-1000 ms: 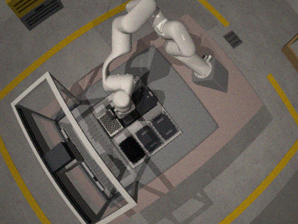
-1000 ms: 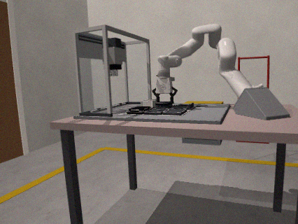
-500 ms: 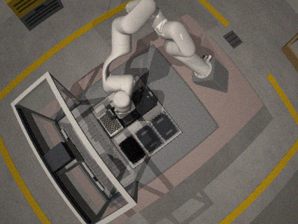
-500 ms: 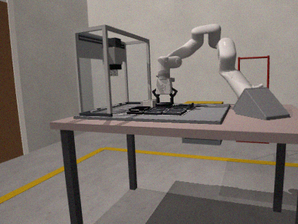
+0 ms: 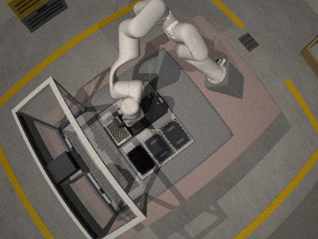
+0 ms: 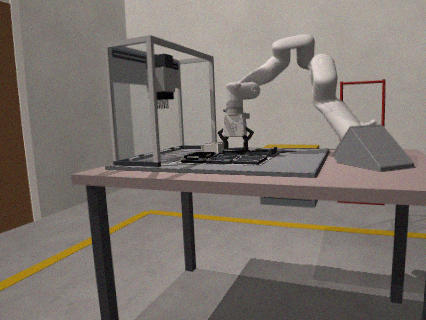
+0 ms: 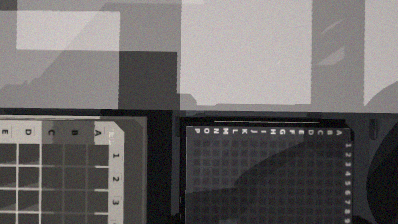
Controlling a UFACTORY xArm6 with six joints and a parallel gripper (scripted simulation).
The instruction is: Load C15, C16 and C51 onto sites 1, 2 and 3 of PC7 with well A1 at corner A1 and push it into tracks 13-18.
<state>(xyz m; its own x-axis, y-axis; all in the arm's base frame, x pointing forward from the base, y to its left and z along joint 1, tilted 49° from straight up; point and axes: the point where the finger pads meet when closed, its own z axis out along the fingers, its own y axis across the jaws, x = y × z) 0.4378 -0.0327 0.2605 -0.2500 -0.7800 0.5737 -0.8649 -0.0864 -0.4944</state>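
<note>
The plate carrier PC7 lies 10 mm below my hand and 10 mm behind it. The rest, counted from my hand: black 96-well plate 150 mm to the left, 140 mm ahead, 10 mm below; then pale well plate 100 mm ahead, 30 mm to the right; then A1 mark 140 mm to the left, 20 mm below, 20 mm behind.
</note>
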